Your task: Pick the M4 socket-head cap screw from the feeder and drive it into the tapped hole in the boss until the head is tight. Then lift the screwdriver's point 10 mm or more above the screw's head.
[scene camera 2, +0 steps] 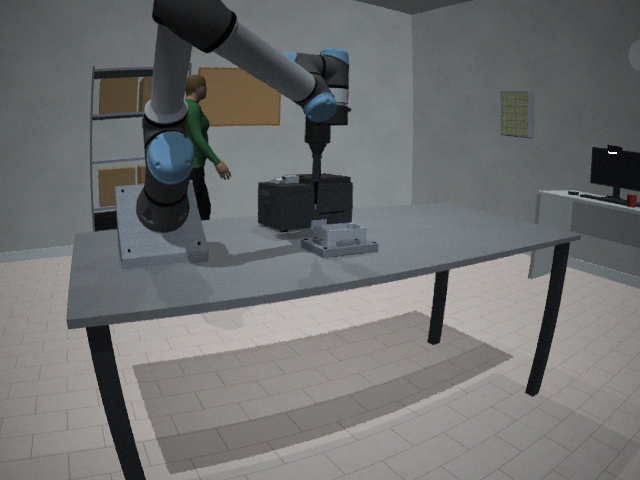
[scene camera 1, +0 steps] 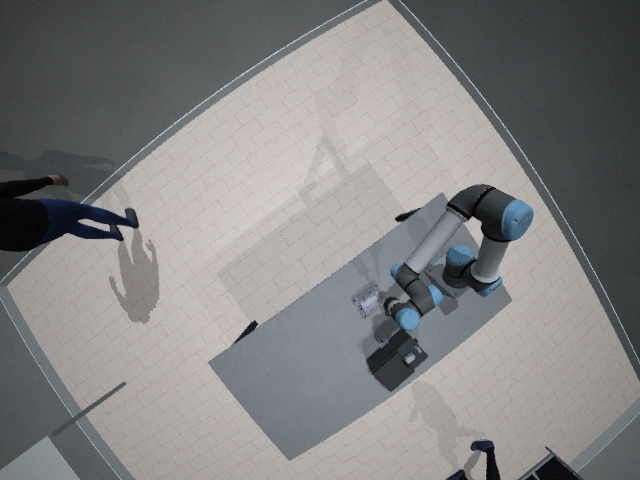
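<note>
The offset screwdriver [scene camera 2: 315, 207] points straight down in scene camera 2. Its tip stands a little above the back left corner of the pale housing [scene camera 2: 339, 235] [scene camera 1: 369, 301], apart from it. A tiny pale piece at the end of the dark bit looks like the screw [scene camera 2: 315, 206]; its details are too small to see. In scene camera 1 the arm hides the tip. The housing sits on a flat base plate [scene camera 2: 351, 249]. The boss and its tapped hole cannot be made out. The black feeder [scene camera 1: 391, 367] [scene camera 2: 286, 206] stands behind the tip in scene camera 2.
The table [scene camera 1: 310, 372] [scene camera 2: 248, 279] carries the arm's tilted base plate [scene camera 2: 129, 222] at its left end in scene camera 2. A small pale plate [scene camera 2: 318, 223] shows between feeder and housing. A person in green [scene camera 2: 195, 124] stands behind the table. Another person [scene camera 1: 77, 222] is away from it.
</note>
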